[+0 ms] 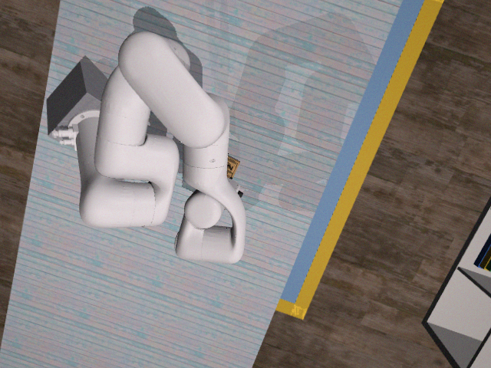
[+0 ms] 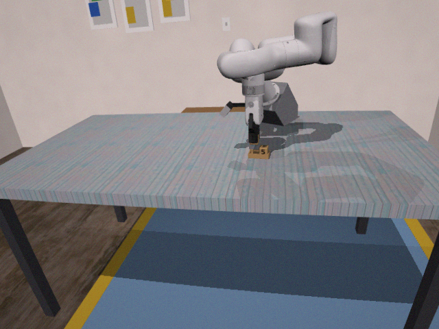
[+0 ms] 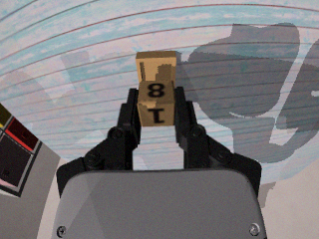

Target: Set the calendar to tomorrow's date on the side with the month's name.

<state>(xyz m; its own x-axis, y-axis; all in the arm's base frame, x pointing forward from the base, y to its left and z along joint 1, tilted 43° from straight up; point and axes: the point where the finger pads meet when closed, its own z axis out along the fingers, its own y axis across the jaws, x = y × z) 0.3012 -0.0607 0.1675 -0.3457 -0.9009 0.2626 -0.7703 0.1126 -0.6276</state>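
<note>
Now: hand 10 mm short of the wooden calendar tray, 20 mm to the right of it and 70 mm above it. The rest, counted from my hand: wooden digit cube 10 mm below.
</note>
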